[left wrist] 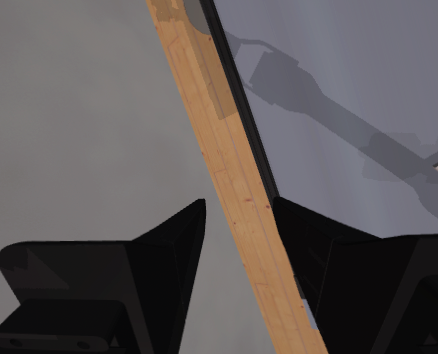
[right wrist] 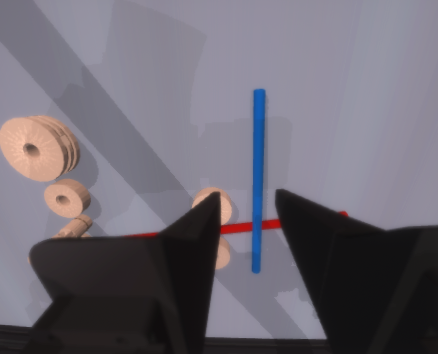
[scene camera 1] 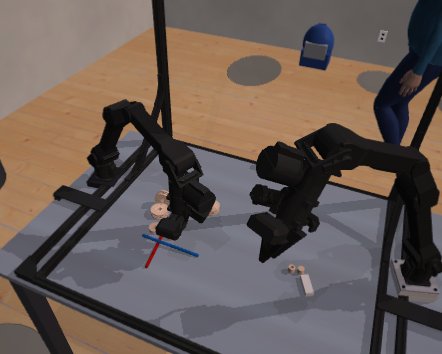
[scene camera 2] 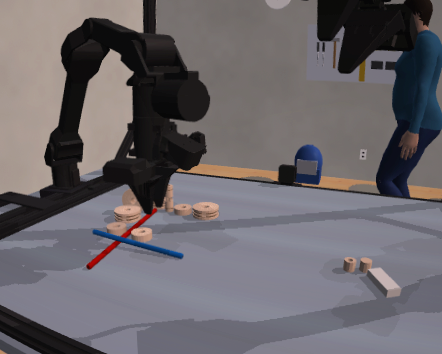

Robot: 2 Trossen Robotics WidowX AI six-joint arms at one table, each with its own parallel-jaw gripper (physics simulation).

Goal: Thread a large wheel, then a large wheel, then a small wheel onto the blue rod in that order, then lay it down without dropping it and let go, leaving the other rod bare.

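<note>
The blue rod lies bare across the bare red rod. A group of large wheels lies behind the rods; another large wheel stands on edge. Small wheels lie flat, two of them close to the crossing. My right gripper is partly open and empty above the rods; in its wrist view the blue rod passes between the fingertips. My left gripper is open, empty and high up.
Two small cylinders and a pale block lie apart from the rods. A wooden peg stands among the wheels. The black frame runs along the table's edge.
</note>
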